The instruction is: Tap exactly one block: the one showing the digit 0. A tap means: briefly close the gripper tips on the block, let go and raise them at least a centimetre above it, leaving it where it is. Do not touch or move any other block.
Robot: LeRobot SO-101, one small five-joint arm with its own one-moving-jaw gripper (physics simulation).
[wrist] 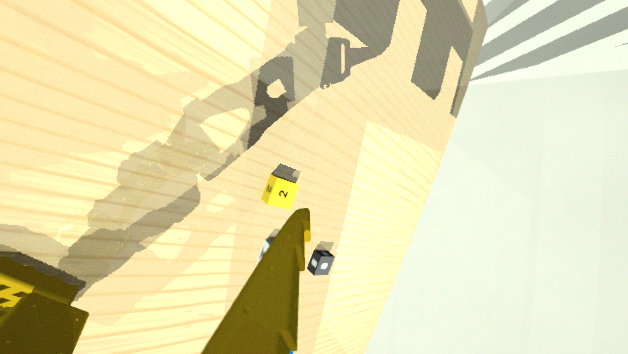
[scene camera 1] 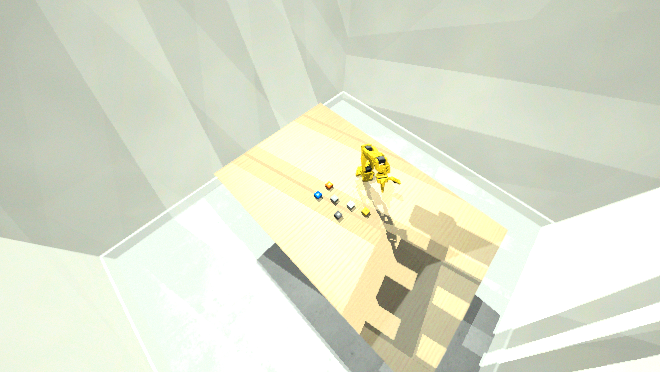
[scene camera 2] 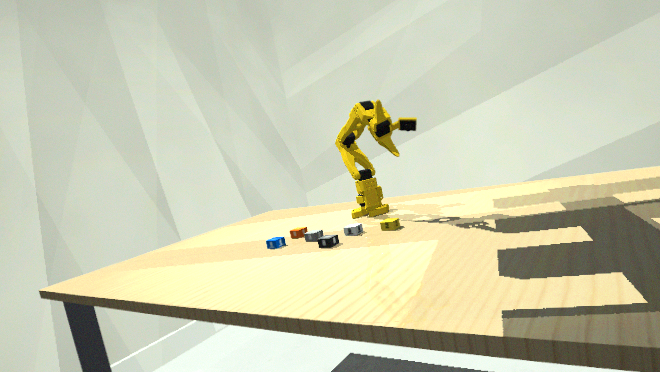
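Observation:
My gripper (scene camera 1: 385, 183) (scene camera 2: 388, 130) is open, high above the table and apart from every block. The wrist view shows its notched jaw (wrist: 270, 285). A black block (scene camera 1: 338, 215) (scene camera 2: 328, 241) (wrist: 321, 263) has pale marks, too blurred to read. A yellow block (scene camera 1: 366, 212) (scene camera 2: 390, 224) (wrist: 280, 192) shows a 2. A white block (scene camera 1: 351, 206) (scene camera 2: 353, 229) (wrist: 266, 249) is partly hidden by the jaw in the wrist view. The digits on the grey block (scene camera 1: 334, 199) (scene camera 2: 313, 235), orange block (scene camera 1: 329, 185) (scene camera 2: 298, 233) and blue block (scene camera 1: 318, 195) (scene camera 2: 275, 243) are unreadable. I cannot tell which shows 0.
The blocks stand apart on the wooden table (scene camera 1: 280, 165) (scene camera 2: 225, 285) (wrist: 390, 200), in front of the arm's base (scene camera 2: 370, 198). The white and grey blocks lie between the others. Dark shadows fall across the table beyond the yellow block.

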